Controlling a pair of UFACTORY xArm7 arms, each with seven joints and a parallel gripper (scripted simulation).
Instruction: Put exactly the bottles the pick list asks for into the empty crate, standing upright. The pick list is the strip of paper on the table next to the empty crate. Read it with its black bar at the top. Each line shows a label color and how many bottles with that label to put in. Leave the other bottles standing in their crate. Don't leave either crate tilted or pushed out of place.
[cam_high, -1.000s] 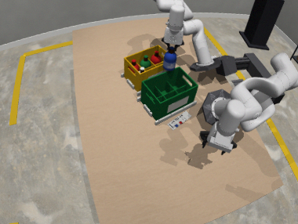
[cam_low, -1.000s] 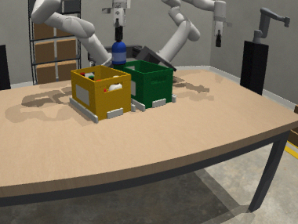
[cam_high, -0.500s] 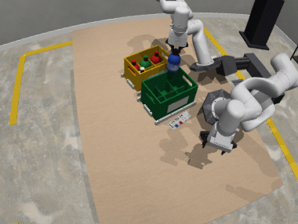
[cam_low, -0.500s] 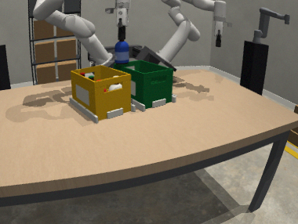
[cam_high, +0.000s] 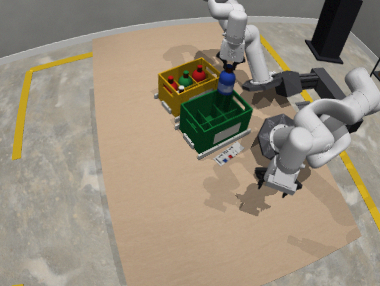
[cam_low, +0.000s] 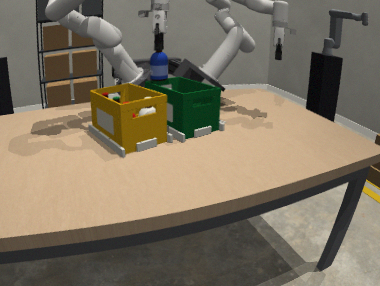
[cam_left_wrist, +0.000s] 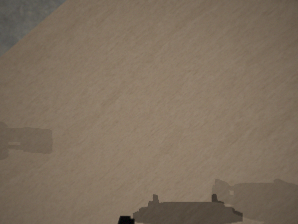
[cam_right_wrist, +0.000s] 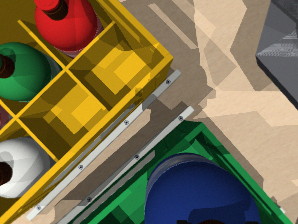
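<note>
Now: right hand 7 cm above the blue bottle. Also, from my right hand: yellow crate: 25 cm below, 15 cm ahead, 13 cm to the right; white bottle: 25 cm below, 20 cm ahead, 5 cm to the right; green crate: 25 cm below, 9 cm to the left, 5 cm ahead.
</note>
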